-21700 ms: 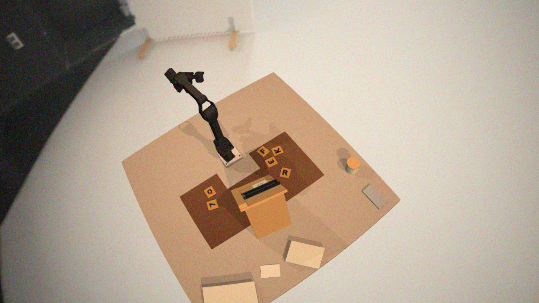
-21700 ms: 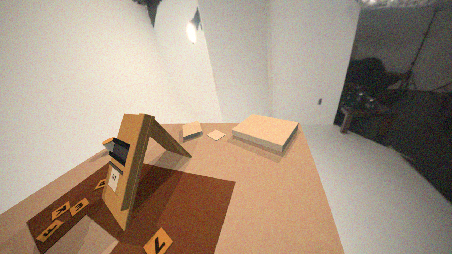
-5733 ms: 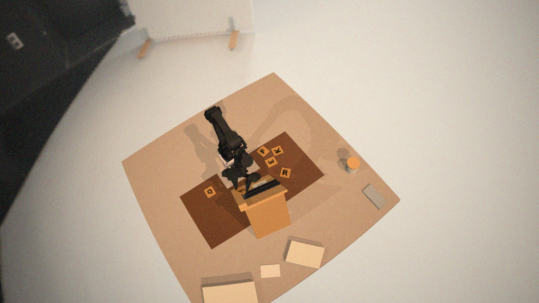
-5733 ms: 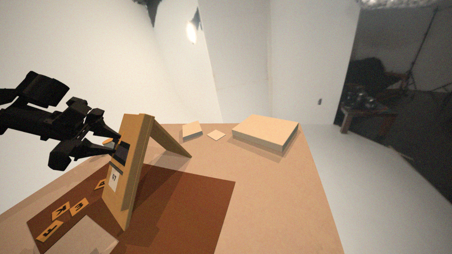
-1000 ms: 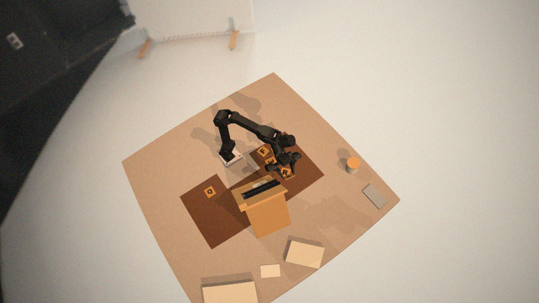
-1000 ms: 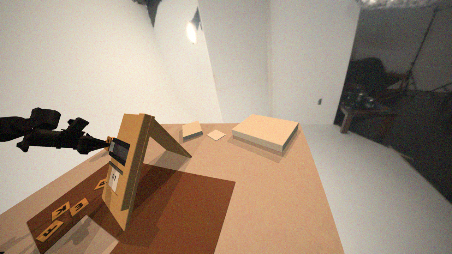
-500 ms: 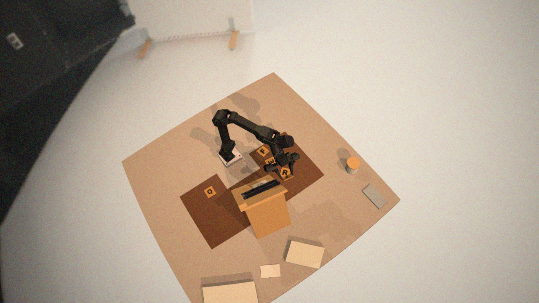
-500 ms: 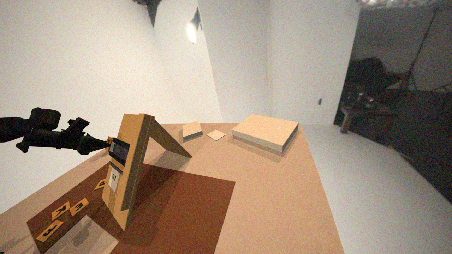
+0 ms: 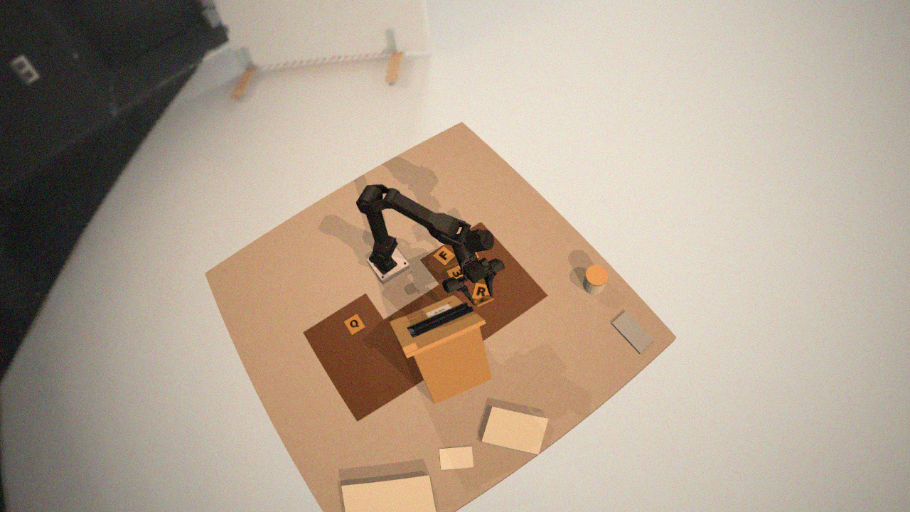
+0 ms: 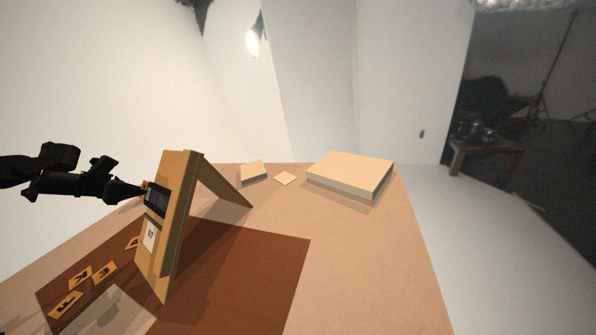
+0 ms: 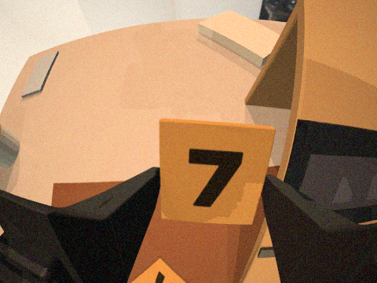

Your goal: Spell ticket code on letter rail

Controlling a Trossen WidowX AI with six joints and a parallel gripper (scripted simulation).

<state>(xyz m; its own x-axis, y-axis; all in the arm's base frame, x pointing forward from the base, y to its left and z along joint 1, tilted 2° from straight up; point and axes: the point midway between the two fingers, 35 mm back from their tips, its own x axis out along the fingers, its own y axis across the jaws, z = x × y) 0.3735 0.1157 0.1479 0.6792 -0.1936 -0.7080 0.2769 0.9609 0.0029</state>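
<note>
Right now the white ticket is 10 cm to the right of my gripper tip, 10 cm behind it and 8 cm below it. Round my gripper tip: large box: 64 cm to the right, 31 cm ahead, 14 cm below; small card: 37 cm to the right, 29 cm ahead, 16 cm below; grey block: 39 cm ahead, 35 cm to the left, 16 cm below.
</note>
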